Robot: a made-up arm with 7 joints. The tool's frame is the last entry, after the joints. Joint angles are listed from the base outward. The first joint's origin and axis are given. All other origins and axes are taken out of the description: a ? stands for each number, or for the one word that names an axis. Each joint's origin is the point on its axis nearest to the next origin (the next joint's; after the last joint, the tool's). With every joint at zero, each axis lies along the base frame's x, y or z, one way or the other. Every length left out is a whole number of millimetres.
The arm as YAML. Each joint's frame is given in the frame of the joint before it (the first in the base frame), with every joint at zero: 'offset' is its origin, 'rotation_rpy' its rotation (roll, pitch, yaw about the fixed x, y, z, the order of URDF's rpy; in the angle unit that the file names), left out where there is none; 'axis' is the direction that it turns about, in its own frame. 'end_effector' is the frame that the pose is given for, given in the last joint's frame.
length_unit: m
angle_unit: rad
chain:
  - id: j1
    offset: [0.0, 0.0, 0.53]
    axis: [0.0, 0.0, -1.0]
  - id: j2
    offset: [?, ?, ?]
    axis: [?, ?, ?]
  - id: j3
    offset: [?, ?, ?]
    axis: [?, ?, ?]
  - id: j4
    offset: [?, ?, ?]
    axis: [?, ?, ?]
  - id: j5
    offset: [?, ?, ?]
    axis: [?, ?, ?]
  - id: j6
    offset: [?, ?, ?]
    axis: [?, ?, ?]
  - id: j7
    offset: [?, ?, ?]
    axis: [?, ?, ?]
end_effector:
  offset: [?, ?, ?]
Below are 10 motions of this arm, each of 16 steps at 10 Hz.
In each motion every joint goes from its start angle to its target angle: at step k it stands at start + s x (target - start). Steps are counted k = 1, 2, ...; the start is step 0. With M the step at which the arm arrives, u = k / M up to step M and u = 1 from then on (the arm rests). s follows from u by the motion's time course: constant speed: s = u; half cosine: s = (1 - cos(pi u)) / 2; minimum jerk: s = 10 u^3 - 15 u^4 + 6 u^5.
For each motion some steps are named. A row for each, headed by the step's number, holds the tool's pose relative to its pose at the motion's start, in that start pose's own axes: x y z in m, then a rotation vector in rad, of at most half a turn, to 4 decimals.
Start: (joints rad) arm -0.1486 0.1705 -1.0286 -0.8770 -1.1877 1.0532 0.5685
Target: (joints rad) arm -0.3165 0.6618 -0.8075 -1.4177 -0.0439 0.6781 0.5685
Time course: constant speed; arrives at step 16
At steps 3, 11, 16:
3: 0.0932 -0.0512 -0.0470 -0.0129 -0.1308 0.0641
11: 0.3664 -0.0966 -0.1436 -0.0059 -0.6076 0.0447
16: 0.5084 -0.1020 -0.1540 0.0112 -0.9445 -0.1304

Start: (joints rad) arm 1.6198 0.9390 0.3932 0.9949 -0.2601 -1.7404 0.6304
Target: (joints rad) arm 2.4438 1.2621 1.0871 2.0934 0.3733 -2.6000 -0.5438
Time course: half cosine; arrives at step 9
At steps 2, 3, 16:
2: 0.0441 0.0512 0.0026 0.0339 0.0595 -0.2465
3: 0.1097 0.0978 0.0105 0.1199 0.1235 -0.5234
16: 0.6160 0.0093 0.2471 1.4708 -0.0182 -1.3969

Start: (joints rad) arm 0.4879 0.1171 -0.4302 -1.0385 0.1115 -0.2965 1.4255
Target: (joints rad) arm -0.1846 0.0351 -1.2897 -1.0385 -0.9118 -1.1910 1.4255
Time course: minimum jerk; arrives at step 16
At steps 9, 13, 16:
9: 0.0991 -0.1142 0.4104 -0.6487 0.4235 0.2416
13: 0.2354 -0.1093 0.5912 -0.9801 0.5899 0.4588
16: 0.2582 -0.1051 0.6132 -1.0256 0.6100 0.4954

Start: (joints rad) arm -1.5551 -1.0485 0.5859 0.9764 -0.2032 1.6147 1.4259
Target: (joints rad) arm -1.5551 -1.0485 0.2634 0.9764 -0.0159 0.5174 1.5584
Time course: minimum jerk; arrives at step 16
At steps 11, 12, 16:
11: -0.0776 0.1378 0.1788 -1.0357 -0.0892 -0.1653
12: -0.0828 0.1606 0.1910 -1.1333 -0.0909 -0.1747
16: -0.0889 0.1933 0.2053 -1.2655 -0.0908 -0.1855

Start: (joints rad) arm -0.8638 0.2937 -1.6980 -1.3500 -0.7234 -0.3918 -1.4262
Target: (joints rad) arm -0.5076 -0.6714 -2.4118 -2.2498 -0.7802 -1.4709 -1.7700
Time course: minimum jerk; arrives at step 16
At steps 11, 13, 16:
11: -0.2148 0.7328 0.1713 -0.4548 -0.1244 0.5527
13: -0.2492 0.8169 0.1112 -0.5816 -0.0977 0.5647
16: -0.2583 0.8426 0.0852 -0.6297 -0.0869 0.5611

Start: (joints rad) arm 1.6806 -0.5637 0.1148 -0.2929 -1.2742 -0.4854 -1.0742
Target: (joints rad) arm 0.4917 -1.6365 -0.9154 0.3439 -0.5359 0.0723 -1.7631
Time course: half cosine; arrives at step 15
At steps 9, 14, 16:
9: -0.4817 -0.3608 0.2652 0.4909 -0.8271 -0.1598
14: -0.7579 -0.4603 0.1883 0.6543 -1.3377 -0.0509
16: -0.7635 -0.4628 0.1840 0.6592 -1.3532 -0.0440

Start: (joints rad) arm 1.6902 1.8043 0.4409 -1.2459 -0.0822 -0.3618 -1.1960
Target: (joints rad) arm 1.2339 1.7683 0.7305 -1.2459 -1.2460 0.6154 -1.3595
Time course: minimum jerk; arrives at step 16
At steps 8, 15, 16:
8: -0.0995 0.0029 -0.4951 -0.3080 0.8302 0.1737
15: -0.4957 0.1429 -0.8383 -0.4727 1.5708 0.7684
16: -0.4980 0.1437 -0.8390 -0.4731 1.5736 0.7719

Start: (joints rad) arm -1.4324 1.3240 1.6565 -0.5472 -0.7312 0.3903 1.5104
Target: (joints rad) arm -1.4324 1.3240 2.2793 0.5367 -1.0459 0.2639 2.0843
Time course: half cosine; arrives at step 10
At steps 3, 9, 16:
3: 0.0784 -0.0897 0.1433 -0.0961 0.0817 0.1808
9: 0.6632 -0.1465 0.4471 -0.2648 0.1363 1.0625
16: 0.6827 -0.1396 0.4506 -0.2643 0.1311 1.0939

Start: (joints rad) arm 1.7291 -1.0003 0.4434 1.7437 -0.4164 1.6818 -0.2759
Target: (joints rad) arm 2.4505 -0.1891 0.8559 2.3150 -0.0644 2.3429 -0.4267
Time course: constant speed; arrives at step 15
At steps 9, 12, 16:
9: 0.1841 -0.0026 0.1246 -0.3368 -0.0648 0.3964
12: 0.2194 0.0296 0.1441 -0.4012 -0.0760 0.4936
16: 0.2409 0.0753 0.1493 -0.4376 -0.0774 0.5882

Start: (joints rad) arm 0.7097 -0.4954 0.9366 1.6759 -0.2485 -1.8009 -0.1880
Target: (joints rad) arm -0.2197 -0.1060 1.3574 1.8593 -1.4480 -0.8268 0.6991
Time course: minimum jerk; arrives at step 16
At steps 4, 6, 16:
4: 0.0115 -0.0087 0.0245 -0.0041 -0.1002 0.0216
6: 0.0174 -0.0311 0.0538 -0.0082 -0.2434 0.0581
16: -0.1276 -0.1085 0.0133 0.2148 -0.5671 0.2995

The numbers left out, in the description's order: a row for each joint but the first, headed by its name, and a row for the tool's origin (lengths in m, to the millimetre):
j2: xyz -0.04 0.05 0.0, axis 1.0 0.0 0.0
j3: xyz 0.0 -0.03 -0.04, axis 0.0 0.0 1.0
j4: xyz 0.11 -0.07 0.0, axis -1.0 0.0 0.0
j5: xyz 0.0 -0.23 -0.01, axis 0.0 -1.0 0.0
j6: xyz 0.06 0.0 -0.62, axis 0.0 0.0 1.0
j7: xyz 0.12 -0.18 0.0, axis 0.0 -1.0 0.0
tool: xyz 0.03 0.0 0.07

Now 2 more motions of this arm.
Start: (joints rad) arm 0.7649 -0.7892 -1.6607 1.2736 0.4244 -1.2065 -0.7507
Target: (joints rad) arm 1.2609 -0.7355 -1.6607 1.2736 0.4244 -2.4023 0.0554
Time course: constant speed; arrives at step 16
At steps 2, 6, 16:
2: -0.0294 -0.0621 0.0144 0.0495 -0.1311 -0.1421
6: -0.1014 -0.1641 0.0386 0.1166 -0.4117 -0.4335
16: -0.2797 -0.2840 0.0649 0.1268 -1.1556 -1.1966

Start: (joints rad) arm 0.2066 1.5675 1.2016 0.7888 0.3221 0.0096 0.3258
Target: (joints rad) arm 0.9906 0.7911 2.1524 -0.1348 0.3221 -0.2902 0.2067
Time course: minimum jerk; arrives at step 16
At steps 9, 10, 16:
9: 0.0150 0.2478 -0.1295 0.3060 0.2520 0.2936
10: -0.0569 0.2786 -0.1390 0.3493 0.3726 0.3143
16: -0.3010 0.3098 -0.1012 0.4217 0.7456 0.2923

